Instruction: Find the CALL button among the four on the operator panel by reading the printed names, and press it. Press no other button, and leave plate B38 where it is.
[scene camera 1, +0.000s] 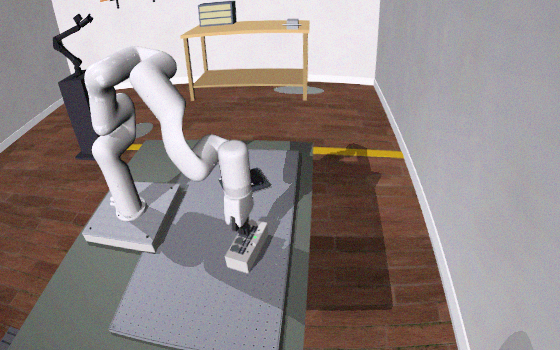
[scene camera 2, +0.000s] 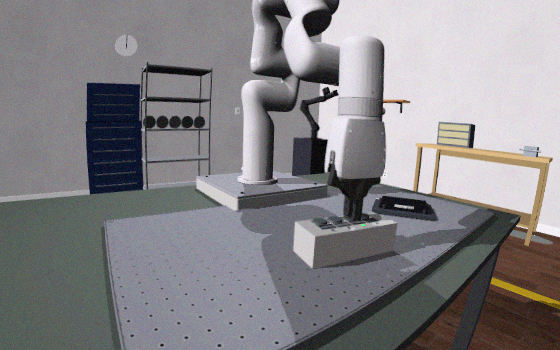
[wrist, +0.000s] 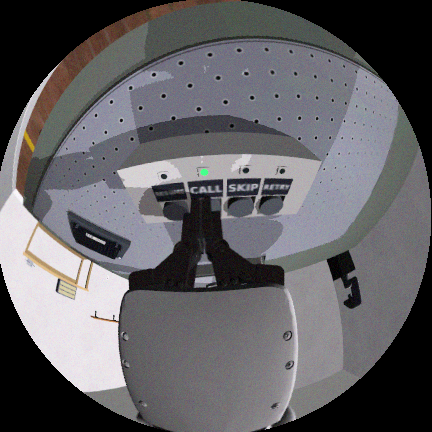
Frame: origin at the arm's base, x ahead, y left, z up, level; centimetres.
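Where they show: gripper, fingertip midpoint: (scene camera 1: 244, 233) (scene camera 2: 351, 218) (wrist: 202, 207); arm's base at its link origin: (scene camera 1: 131, 209) (scene camera 2: 257, 180).
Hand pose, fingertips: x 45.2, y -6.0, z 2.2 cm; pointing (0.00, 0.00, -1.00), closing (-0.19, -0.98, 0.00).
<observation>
Things, the pixels of their top centre, and the offset from my fingertips. "spot": a spot on its surface instead. Level surfaces: height alone.
- operator panel at its top centre: (wrist: 224, 194) (scene camera 2: 348, 220) (scene camera 1: 246, 238) dx +1.3, dy -2.3, dz +0.3 cm
- labels CALL at its top centre: (wrist: 205, 189) dx +2.0, dy -0.9, dz +0.0 cm
- SKIP at its top centre: (wrist: 243, 187) dx +1.4, dy -3.8, dz +0.0 cm
- RETRY at its top centre: (wrist: 276, 186) dx +0.9, dy -6.8, dz +0.0 cm
- leftmost label at a spot on its surface: (wrist: 170, 192) spot: dx +2.5, dy +2.0, dz +0.0 cm
- SKIP button at its top centre: (wrist: 240, 208) (scene camera 2: 335, 218) dx -0.8, dy -3.4, dz +0.3 cm
- RETRY button at its top centre: (wrist: 271, 206) (scene camera 2: 320, 220) dx -1.3, dy -6.3, dz +0.3 cm
- leftmost button at its top centre: (wrist: 174, 212) dx +0.4, dy +2.5, dz +0.3 cm
- black tray-like holder at its top centre: (wrist: 94, 246) (scene camera 2: 404, 201) (scene camera 1: 242, 178) dx -7.4, dy +29.7, dz -2.7 cm
- perforated grey board at its surface level: dz -5.3 cm
The operator panel (scene camera 1: 239, 262) (scene camera 2: 352, 247) (wrist: 220, 164) is a pale box with four round grey buttons in a row. In the wrist view the labels CALL (wrist: 206, 189), SKIP (wrist: 243, 188) and RETRY (wrist: 276, 187) read clearly; the leftmost label (wrist: 170, 192) is blurred. A green light (wrist: 204, 172) (scene camera 2: 363, 225) (scene camera 1: 255, 237) glows above CALL. My gripper (scene camera 1: 244, 231) (scene camera 2: 353, 218) (wrist: 202, 207) is shut and empty, its tips down on the CALL button, which they mostly hide. The SKIP button (wrist: 240, 207), RETRY button (wrist: 271, 205) and leftmost button (wrist: 175, 211) stand clear of the tips.
A black tray-like holder (scene camera 1: 260, 180) (scene camera 2: 405, 208) (wrist: 97, 236) with a small white label, too small to read, lies beyond the panel on the perforated grey board (scene camera 1: 200, 305) (scene camera 2: 200, 280) (wrist: 260, 112). The arm's base plate (scene camera 1: 120, 237) (scene camera 2: 220, 199) stands at the board's side.
</observation>
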